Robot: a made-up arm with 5 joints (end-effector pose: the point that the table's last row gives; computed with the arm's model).
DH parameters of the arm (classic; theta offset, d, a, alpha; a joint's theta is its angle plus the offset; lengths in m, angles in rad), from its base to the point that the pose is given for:
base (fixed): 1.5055 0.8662 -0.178 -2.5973
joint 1: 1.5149 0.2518 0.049 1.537
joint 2: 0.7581 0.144 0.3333 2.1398
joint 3: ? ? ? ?
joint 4: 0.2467 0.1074 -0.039 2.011
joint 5: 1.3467 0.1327 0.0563 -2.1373
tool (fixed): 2.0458 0.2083 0 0
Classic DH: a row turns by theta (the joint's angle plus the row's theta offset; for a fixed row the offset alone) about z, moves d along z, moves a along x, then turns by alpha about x.
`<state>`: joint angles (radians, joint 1 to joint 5).
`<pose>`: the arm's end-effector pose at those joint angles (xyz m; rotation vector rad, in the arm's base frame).
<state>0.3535 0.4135 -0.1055 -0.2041 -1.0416</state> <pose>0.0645 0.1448 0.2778 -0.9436 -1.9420 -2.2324</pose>
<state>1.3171 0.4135 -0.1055 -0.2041 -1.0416</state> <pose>0.1366 -0.2899 0.2171 1.3916 1.5819 1.2792</pose>
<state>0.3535 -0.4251 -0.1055 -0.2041 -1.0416</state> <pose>0.2493 0.1125 0.4121 -0.1140 1.9130 1.9394</pose>
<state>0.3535 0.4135 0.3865 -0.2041 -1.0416</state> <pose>0.0376 0.1213 0.4163 0.4784 1.5131 2.5823</pose>
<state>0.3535 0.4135 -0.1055 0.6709 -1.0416</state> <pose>0.0383 0.1360 0.1935 -1.6230 -1.0430 -1.8616</pose>
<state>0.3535 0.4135 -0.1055 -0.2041 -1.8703</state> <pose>-0.0167 0.0946 0.1639 -1.4787 -2.0685 -1.1899</pose>
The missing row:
joint 3: 0.0672 -0.075 -0.0434 -1.9107
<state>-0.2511 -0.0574 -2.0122 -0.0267 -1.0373</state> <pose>-0.0146 0.0827 0.0385 -1.3870 -2.5592 -0.2978</pose>
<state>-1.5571 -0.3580 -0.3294 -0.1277 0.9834</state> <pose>-0.3910 -0.0280 0.7360 0.9236 2.0341 -1.7325</pose>
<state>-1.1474 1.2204 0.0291 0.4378 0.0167</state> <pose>-0.4376 0.0649 0.6021 -0.8948 -0.2922 -1.6330</pose>
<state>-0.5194 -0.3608 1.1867 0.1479 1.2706</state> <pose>-0.0749 -0.0597 0.3413 -0.9458 -2.8329 0.7391</pose>
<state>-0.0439 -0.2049 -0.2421 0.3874 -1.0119</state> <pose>0.1376 0.2670 0.3580 -0.5836 -1.6187 -2.2558</pose>
